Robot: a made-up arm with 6 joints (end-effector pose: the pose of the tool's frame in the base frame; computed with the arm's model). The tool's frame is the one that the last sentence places. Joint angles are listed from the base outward.
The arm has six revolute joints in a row. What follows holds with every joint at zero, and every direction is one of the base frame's. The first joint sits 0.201 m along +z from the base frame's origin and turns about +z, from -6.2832 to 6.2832 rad. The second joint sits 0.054 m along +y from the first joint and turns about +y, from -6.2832 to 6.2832 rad. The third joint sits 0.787 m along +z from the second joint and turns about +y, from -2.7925 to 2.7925 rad. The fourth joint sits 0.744 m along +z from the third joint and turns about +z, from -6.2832 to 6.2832 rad. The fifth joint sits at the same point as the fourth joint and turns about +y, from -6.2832 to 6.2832 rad. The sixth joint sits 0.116 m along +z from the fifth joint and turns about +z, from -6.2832 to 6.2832 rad. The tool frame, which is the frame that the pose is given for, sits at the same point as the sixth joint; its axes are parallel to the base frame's.
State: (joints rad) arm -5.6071 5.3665 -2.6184 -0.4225 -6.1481 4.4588
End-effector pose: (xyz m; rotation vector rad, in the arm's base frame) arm -0.2703 -0.1558 -0.1189 -2.9501 0.3401 -0.3430
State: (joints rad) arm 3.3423 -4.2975 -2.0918 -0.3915 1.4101 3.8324
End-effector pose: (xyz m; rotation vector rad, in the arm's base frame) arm -0.7277 -0.1586 0.6533 -0.5958 -1.1845 0.4537
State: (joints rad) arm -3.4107 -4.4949 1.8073 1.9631 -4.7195 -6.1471
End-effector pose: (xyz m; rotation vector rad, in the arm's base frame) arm -0.5072 -0.0273 -0.6576 0.3627 -1.8437 1.0794
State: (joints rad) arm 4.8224 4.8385 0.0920 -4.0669 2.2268 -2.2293
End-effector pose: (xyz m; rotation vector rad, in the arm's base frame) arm -0.0325 1.4552 0.3917 2.3416 0.4050 0.8951
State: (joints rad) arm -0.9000 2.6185 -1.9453 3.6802 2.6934 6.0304
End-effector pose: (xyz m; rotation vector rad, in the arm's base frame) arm 0.4934 -0.5763 0.0461 -2.2727 0.0237 1.0952
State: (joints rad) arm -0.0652 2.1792 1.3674 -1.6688 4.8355 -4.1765
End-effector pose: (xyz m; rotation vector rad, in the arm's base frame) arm 0.3469 0.1463 -0.9413 -0.8051 -1.7399 -1.5556
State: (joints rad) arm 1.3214 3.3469 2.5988 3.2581 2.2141 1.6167
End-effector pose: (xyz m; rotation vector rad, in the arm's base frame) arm -0.1581 -0.4455 0.0364 2.5361 -0.2507 0.0127
